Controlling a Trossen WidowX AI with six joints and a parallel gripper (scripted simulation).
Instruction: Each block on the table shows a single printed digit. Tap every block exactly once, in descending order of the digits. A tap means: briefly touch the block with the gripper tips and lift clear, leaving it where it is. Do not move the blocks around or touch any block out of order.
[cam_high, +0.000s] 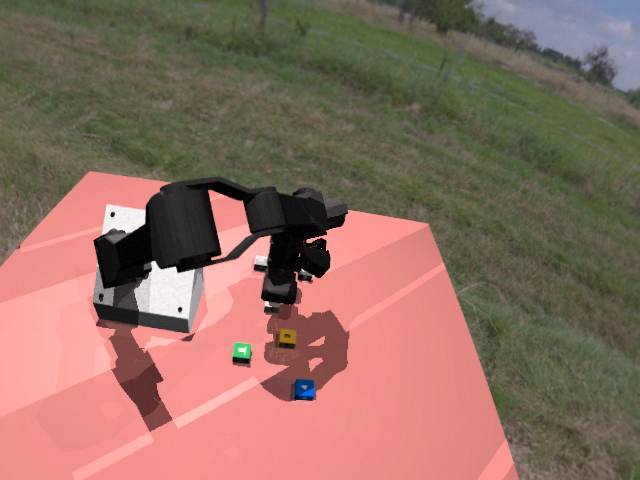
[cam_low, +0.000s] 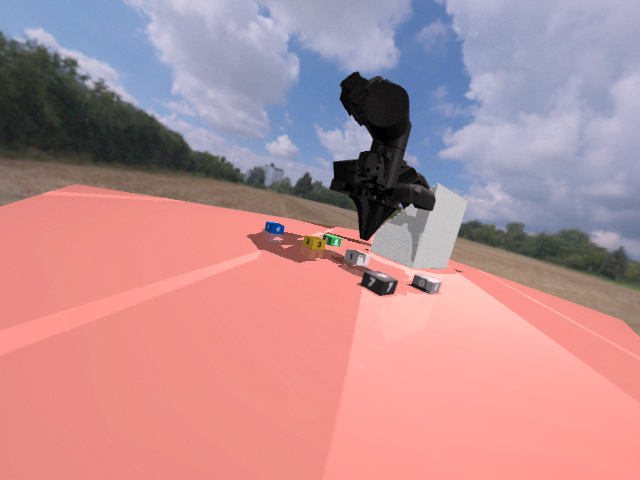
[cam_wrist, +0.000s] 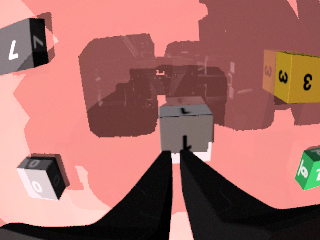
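The white block marked 1 lies 1 cm behind my gripper tip, 1 cm to the right of it and 3 cm below it. Also, from my gripper tip: grey block marked 0: 4 cm behind, 11 cm to the left, 3 cm below; then yellow block marked 3: 3 cm ahead, 9 cm to the right, 3 cm below; then black block marked 7: 7 cm ahead, 9 cm to the left, 3 cm below.
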